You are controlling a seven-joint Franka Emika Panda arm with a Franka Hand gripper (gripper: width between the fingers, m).
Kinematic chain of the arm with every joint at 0, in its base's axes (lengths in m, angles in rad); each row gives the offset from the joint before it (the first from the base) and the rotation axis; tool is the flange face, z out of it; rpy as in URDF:
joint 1: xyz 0 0 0.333 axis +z
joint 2: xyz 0 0 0 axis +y
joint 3: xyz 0 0 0.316 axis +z
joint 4: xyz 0.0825 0 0 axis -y
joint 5: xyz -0.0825 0 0.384 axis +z
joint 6: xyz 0 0 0 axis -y
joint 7: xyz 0.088 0 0 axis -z
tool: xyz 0 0 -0.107 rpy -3.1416 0 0
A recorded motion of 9 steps. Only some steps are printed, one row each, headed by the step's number.
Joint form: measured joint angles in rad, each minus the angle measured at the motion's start. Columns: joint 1, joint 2, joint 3, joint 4, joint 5, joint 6, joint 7.
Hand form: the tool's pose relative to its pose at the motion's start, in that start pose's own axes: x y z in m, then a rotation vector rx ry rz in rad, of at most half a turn. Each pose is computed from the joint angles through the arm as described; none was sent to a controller.
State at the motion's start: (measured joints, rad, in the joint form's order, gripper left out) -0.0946 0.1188 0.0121 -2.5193 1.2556 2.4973 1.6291
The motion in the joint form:
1: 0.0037 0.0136 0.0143 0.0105 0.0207 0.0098 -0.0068
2: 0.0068 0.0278 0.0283 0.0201 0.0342 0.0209 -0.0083
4: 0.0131 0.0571 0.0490 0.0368 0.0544 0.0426 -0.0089
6: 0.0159 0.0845 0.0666 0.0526 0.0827 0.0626 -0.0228
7: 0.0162 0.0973 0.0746 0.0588 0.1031 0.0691 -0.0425
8: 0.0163 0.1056 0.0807 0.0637 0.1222 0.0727 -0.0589
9: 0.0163 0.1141 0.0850 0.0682 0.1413 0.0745 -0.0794
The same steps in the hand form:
1: -0.0034 0.0029 0.0066 -0.0012 -0.0037 -0.0020
2: -0.0060 0.0054 0.0133 -0.0012 -0.0023 -0.0028
4: -0.0086 0.0082 0.0256 0.0014 0.0044 0.0003
6: -0.0100 0.0093 0.0360 0.0053 0.0034 0.0017
7: -0.0097 0.0098 0.0410 0.0044 -0.0003 -0.0031
8: -0.0100 0.0105 0.0444 0.0029 -0.0062 -0.0058
9: -0.0097 0.0107 0.0476 0.0008 -0.0123 -0.0108

